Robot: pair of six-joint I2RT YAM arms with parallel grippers.
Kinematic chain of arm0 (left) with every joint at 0, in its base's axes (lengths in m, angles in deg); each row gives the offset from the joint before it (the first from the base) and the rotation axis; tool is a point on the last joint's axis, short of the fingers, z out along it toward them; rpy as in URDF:
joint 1: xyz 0 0 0.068 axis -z
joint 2: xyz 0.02 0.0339 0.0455 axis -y
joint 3: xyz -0.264 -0.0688 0 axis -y
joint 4: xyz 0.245 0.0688 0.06 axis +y
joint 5: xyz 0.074 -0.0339 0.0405 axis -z
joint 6: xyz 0.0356 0 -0.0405 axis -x
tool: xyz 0 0 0 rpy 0 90 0
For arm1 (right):
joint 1: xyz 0 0 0.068 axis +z
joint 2: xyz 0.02 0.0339 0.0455 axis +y
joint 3: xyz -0.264 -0.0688 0 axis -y
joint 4: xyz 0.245 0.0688 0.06 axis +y
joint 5: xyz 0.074 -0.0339 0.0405 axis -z
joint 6: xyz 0.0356 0 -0.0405 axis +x
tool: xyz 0 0 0 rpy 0 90 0
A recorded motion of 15 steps. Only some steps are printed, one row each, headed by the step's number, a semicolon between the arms.
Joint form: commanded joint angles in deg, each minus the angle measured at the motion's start. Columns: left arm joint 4, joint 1, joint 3, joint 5, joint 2, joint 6; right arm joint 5, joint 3, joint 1, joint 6, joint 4, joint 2.
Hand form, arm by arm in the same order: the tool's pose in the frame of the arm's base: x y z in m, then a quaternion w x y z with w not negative. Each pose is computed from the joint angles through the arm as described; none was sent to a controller.
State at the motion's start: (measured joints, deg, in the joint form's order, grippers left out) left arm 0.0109 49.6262 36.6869 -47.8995 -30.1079 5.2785; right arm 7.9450 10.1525 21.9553 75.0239 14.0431 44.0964
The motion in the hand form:
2: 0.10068 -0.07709 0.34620 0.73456 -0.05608 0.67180 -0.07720; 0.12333 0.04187 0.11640 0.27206 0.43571 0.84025 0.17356
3: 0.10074 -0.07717 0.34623 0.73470 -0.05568 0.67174 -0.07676; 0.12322 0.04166 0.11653 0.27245 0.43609 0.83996 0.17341
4: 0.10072 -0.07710 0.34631 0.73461 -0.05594 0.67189 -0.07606; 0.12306 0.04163 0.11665 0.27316 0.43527 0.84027 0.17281
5: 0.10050 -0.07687 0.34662 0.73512 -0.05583 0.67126 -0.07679; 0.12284 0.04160 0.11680 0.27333 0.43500 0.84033 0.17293
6: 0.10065 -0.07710 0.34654 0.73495 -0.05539 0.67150 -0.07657; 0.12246 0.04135 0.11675 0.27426 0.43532 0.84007 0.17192
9: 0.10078 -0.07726 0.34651 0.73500 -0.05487 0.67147 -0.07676; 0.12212 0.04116 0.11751 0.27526 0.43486 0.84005 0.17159
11: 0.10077 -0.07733 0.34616 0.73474 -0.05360 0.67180 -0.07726; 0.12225 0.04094 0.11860 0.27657 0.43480 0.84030 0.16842
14: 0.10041 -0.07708 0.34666 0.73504 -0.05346 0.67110 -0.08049; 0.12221 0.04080 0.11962 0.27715 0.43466 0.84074 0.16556
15: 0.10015 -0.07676 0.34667 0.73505 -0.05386 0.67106 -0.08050; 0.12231 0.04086 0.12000 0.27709 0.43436 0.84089 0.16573
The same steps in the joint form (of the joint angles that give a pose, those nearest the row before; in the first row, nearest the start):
2: -1.09 -0.15 -0.19 -0.09 0.34 -0.33; 1.94 -1.45 -0.51 -2.03 3.84 0.20
3: -1.15 -0.14 -0.19 -0.09 0.32 -0.42; 1.96 -1.45 -0.58 -2.05 3.95 0.07
4: -1.09 -0.14 -0.15 -0.17 0.31 -0.44; 2.05 -1.45 -0.54 -2.15 4.05 -0.05
5: -1.13 -0.15 -0.14 -0.10 0.39 -0.49; 2.06 -1.45 -0.51 -2.16 4.18 -0.21
6: -1.15 -0.13 -0.14 -0.09 0.32 -0.51; 2.23 -1.51 -0.51 -2.16 4.35 -0.42
9: -1.21 -0.14 -0.15 -0.02 0.28 -0.53; 2.32 -1.41 -0.51 -2.25 4.77 -0.81
11: -1.16 -0.15 -0.20 0.13 0.31 -0.53; 2.64 -1.13 -0.53 -2.38 5.29 -0.90
14: -1.11 -0.15 -0.14 0.39 0.42 -0.36; 2.90 -0.86 -0.51 -2.47 5.87 -1.02
15: -1.02 -0.14 -0.14 0.35 0.53 -0.34; 2.87 -0.77 -0.51 -2.50 5.97 -1.04

